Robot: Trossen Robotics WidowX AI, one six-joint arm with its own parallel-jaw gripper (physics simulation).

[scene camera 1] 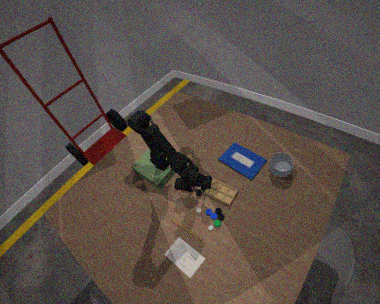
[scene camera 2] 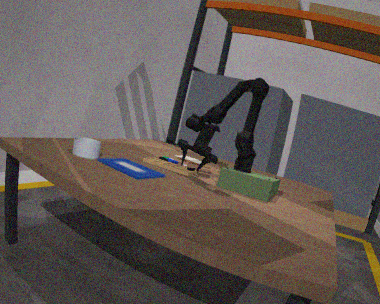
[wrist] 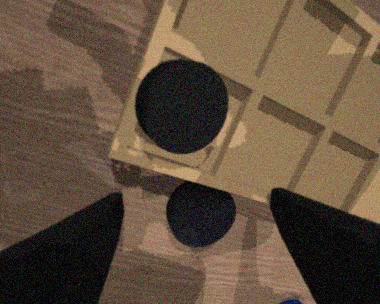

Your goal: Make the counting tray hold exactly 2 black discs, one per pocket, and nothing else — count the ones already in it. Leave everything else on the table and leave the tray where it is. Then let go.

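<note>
The tan counting tray (scene camera 1: 231, 201) (scene camera 2: 154, 163) (wrist: 270, 145) has a grid of pockets. One black disc (wrist: 182, 106) is at its corner pocket in the wrist view; the arm hides that corner in scene camera 1. A second black disc (wrist: 201, 214) (scene camera 1: 198, 193) lies outside the tray, close beside its edge. My gripper (wrist: 197, 199) (scene camera 2: 193, 166) is open and empty, low over the tray's edge, with the outside disc between its fingertips in the wrist view. Two more black discs (scene camera 1: 218, 211) (scene camera 1: 220, 217) lie in a cluster on the table.
Near the cluster lie blue discs (scene camera 1: 208, 212) (scene camera 1: 214, 216), a green disc (scene camera 1: 217, 223) and white discs (scene camera 1: 198, 210) (scene camera 1: 210, 227). A blue board (scene camera 1: 230, 161) (scene camera 2: 114, 166), a grey bowl (scene camera 1: 281, 165) (scene camera 2: 86, 148), a white sheet (scene camera 1: 185, 257) and a green block (scene camera 2: 247, 184) are on the table.
</note>
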